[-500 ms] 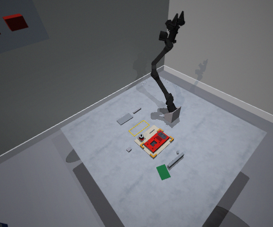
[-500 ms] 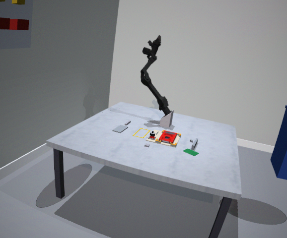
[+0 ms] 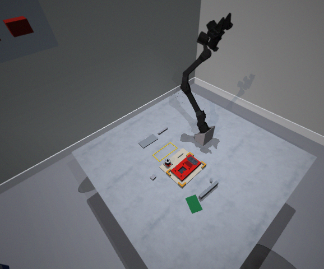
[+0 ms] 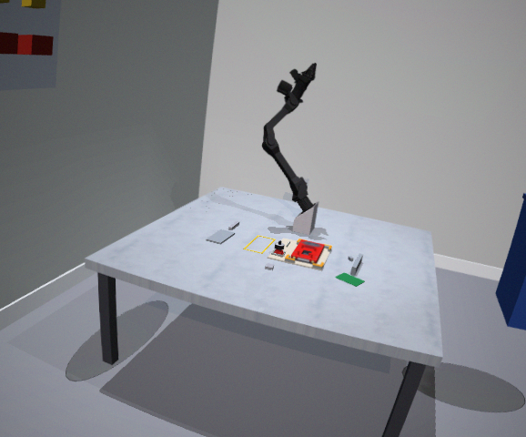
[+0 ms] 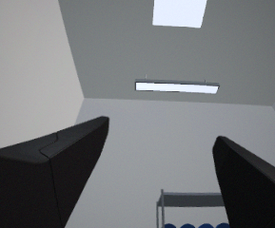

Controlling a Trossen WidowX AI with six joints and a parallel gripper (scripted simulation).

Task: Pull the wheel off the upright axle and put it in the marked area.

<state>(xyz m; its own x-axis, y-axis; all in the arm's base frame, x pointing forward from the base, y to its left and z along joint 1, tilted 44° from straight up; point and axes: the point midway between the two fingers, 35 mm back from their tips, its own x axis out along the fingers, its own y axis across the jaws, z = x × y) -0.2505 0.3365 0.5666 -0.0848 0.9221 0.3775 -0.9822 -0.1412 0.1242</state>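
Right now my gripper tip is 770 mm above the wheel, 540 mm short of it and 150 mm to the right of it. From my gripper tip the other things lie so: grey bar: 790 mm below, 460 mm to the left, 450 mm ahead; grey plate: 810 mm below, 540 mm ahead, 140 mm to the right; small grey cube: 810 mm below, 680 mm ahead, 170 mm to the left.
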